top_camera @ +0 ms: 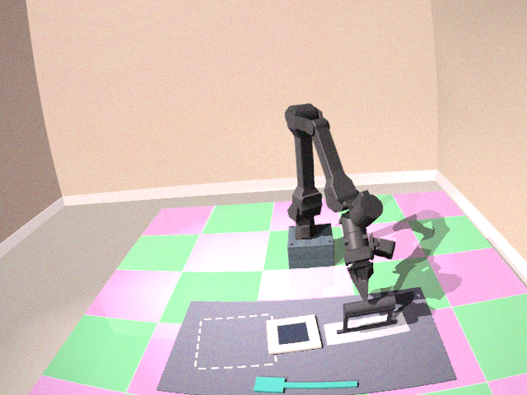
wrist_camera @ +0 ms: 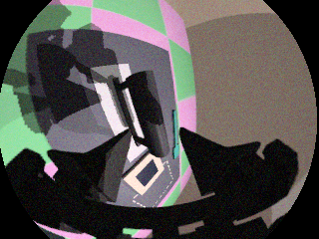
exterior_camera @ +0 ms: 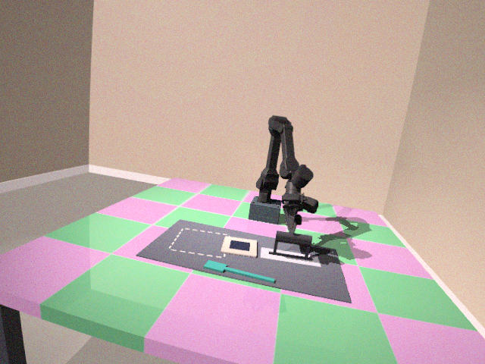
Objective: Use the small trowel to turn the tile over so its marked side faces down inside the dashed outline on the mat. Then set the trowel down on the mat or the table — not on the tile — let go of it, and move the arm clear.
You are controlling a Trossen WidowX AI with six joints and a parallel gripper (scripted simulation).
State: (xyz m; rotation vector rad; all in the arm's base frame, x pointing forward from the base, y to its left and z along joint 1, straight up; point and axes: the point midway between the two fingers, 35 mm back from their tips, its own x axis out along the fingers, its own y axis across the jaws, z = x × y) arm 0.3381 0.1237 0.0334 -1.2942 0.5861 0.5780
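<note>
Right now the trowel is 1 cm ahead of my gripper tip, 1 cm to the right of it and 5 cm below it. From my gripper tip the other things lie so: teal flat tool: 17 cm ahead, 16 cm to the right, 8 cm below; grey mat: 4 cm ahead, 14 cm to the right, 11 cm below; tile: 1 cm ahead, 17 cm to the right, 8 cm below.
</note>
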